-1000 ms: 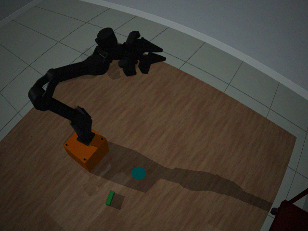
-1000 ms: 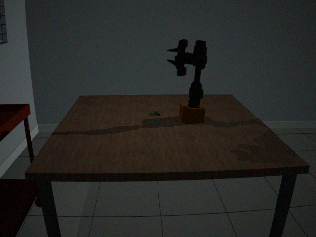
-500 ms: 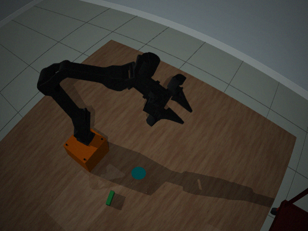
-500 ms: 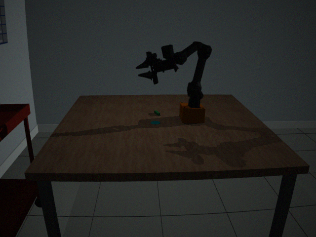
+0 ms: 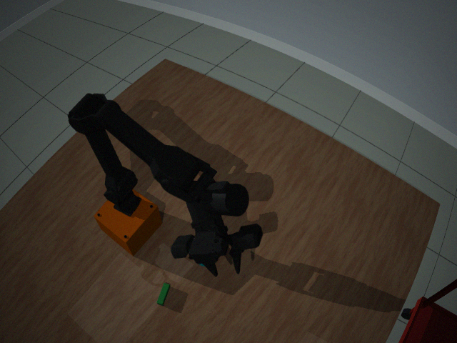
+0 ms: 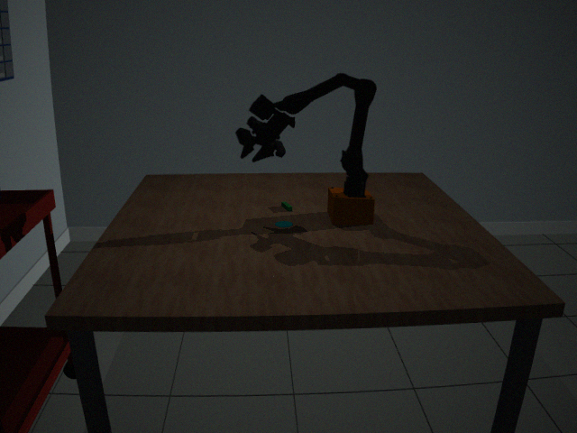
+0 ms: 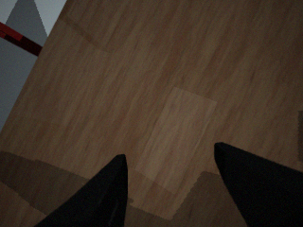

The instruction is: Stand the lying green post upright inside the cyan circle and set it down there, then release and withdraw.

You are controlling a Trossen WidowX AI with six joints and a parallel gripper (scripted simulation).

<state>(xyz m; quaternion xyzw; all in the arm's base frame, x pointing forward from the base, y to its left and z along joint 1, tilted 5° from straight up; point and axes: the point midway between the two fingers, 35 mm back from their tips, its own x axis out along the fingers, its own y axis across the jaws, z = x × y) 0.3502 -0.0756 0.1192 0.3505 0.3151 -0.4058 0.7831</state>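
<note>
Right now the green post is 200 mm below my gripper tip, 150 mm behind it and 70 mm to the right of it. From my gripper tip the other things lie so: cyan circle: 210 mm below, 110 mm behind, 90 mm to the left.
</note>
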